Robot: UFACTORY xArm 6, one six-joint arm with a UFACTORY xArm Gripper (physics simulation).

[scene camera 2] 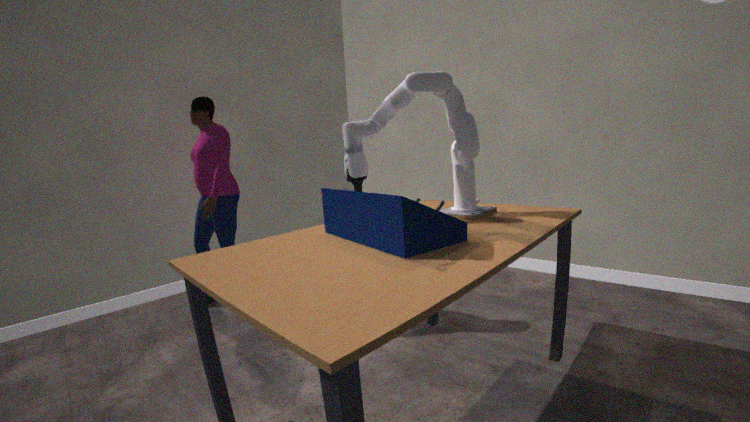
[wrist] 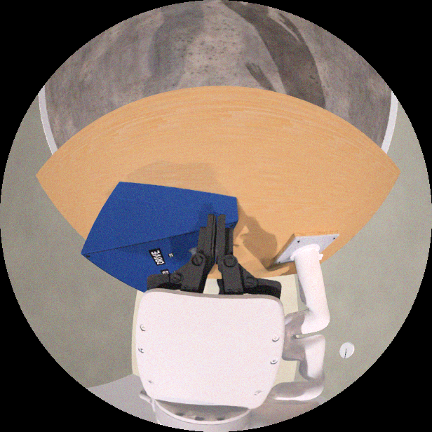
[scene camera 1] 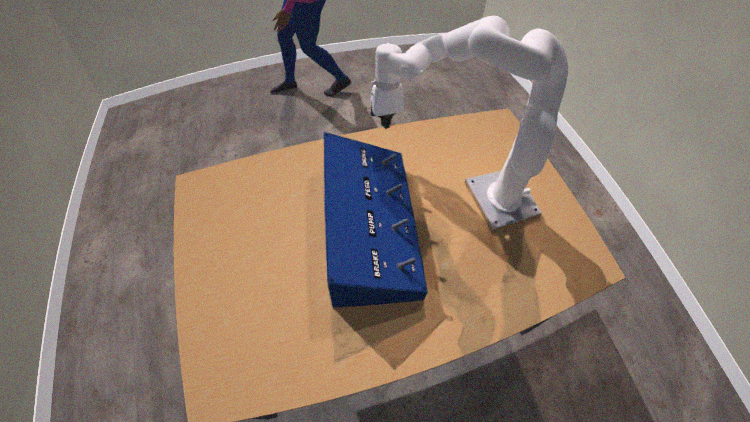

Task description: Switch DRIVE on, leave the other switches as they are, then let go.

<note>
In view: my gripper [scene camera 1: 385,126] and a blue switch panel [scene camera 1: 364,250].
My gripper shows as well in scene camera 2 [scene camera 2: 358,193] and in the wrist view [wrist: 216,222]. The blue switch panel also shows in scene camera 2 [scene camera 2: 394,224] and in the wrist view [wrist: 142,229].
</note>
